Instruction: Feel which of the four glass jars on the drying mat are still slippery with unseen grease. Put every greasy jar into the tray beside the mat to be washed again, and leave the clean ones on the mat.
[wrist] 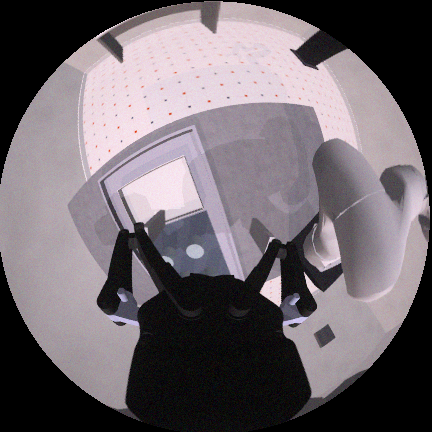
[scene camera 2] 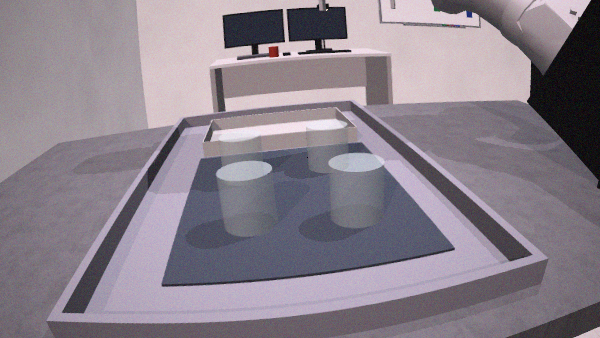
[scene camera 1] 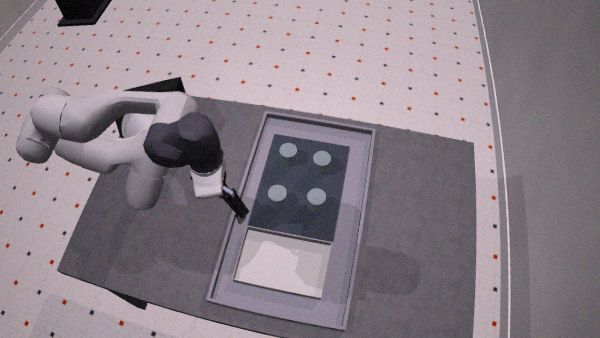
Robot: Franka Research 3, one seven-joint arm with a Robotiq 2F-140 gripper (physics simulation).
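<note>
Four pale, see-through glass jars stand upright and apart on the dark blue mat (scene camera 1: 295, 222) (scene camera 2: 300, 260) (wrist: 200, 227). Farther from the tray are one jar (scene camera 1: 288, 149) (scene camera 2: 356, 192) on the robot's side and one jar (scene camera 1: 322, 158) (scene camera 2: 247, 200) on the other. Nearer the tray are one jar (scene camera 1: 277, 193) (scene camera 2: 327, 147) (wrist: 195, 251) on the robot's side and one jar (scene camera 1: 316, 196) (scene camera 2: 241, 150) (wrist: 168, 261), partly hidden in the wrist view. The white tray (scene camera 1: 262, 260) (scene camera 2: 282, 142) (wrist: 165, 195) holds no jar. My gripper (scene camera 1: 241, 212) (wrist: 208, 221) is wide open and empty, raised at the mat's robot side.
A large lilac-grey raised-edge frame (scene camera 1: 358, 175) (scene camera 2: 300, 322) (wrist: 218, 200) surrounds mat and tray on the grey table (scene camera 1: 420, 200) (scene camera 2: 40, 200) (wrist: 245, 165). The arm (scene camera 1: 85, 117) (wrist: 367, 240) reaches in from the side. A desk (scene camera 2: 295, 80) with two monitors stands beyond.
</note>
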